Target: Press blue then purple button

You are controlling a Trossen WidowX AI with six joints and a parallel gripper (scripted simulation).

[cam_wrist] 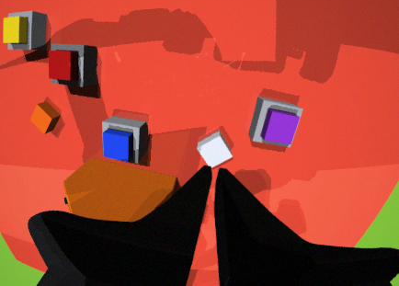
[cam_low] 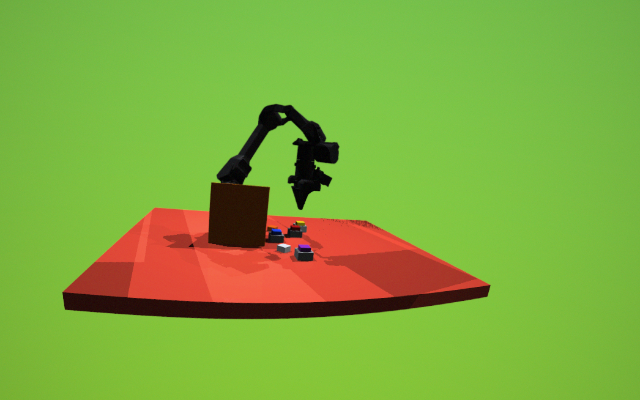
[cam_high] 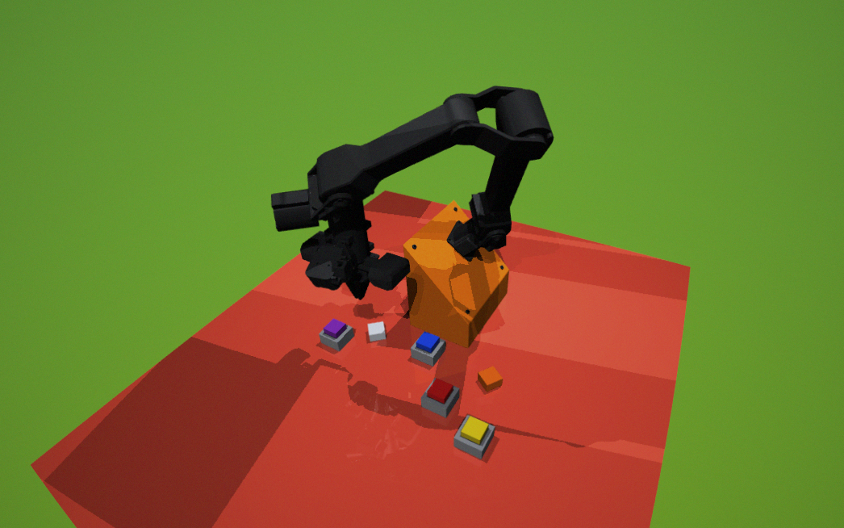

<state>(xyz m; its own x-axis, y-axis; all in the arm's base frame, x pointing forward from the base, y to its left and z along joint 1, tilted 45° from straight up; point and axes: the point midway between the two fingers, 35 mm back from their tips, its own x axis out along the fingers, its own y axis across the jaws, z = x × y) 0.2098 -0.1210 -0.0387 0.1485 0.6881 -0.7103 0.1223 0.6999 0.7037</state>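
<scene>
The purple button is 8 cm to the right of my gripper tip and 10 cm below it. From my gripper tip the other things lie so: small orange block 1 cm behind, 24 cm to the left, 13 cm below; then small grey block 4 cm behind, 1 cm to the right, 13 cm below; then red button 6 cm ahead, 17 cm to the left, 11 cm below.
</scene>
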